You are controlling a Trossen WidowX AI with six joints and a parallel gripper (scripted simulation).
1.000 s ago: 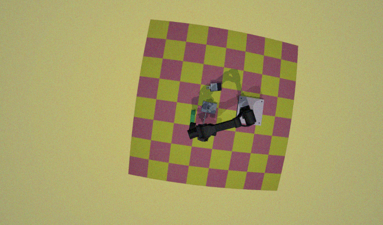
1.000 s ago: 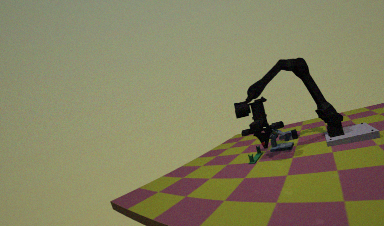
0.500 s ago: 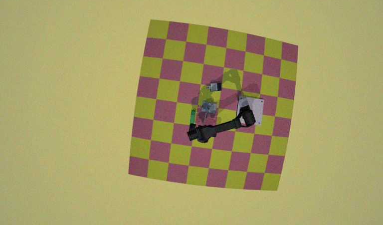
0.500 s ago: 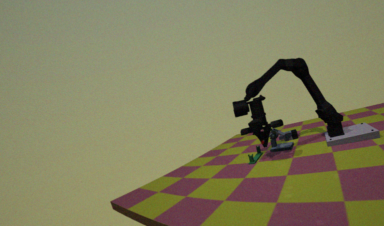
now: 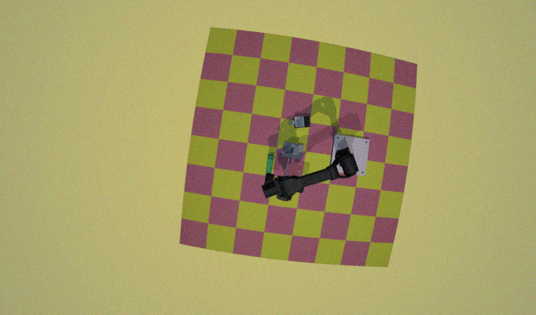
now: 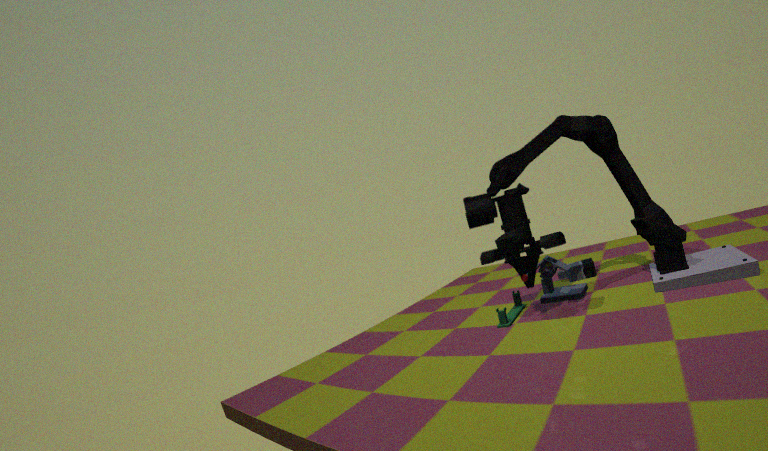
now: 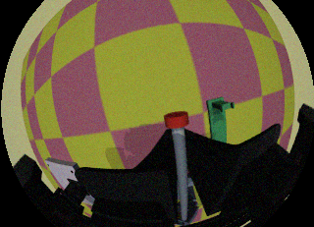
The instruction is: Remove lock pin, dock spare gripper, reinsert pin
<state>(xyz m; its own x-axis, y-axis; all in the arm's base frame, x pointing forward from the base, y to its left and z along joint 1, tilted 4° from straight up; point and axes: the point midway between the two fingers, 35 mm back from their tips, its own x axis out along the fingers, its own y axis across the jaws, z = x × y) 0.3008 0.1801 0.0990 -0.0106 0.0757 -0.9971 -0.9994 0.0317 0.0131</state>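
Now: gripper tip 80 mm short of the green cradle, 60 mm to the left of it and 60 mm above it. From my gripper tip the other things lie so: spare gripper (330 mm to the right, 60 mm below, 40 mm behind); mount (170 mm to the right, 30 mm below, 10 mm behind).
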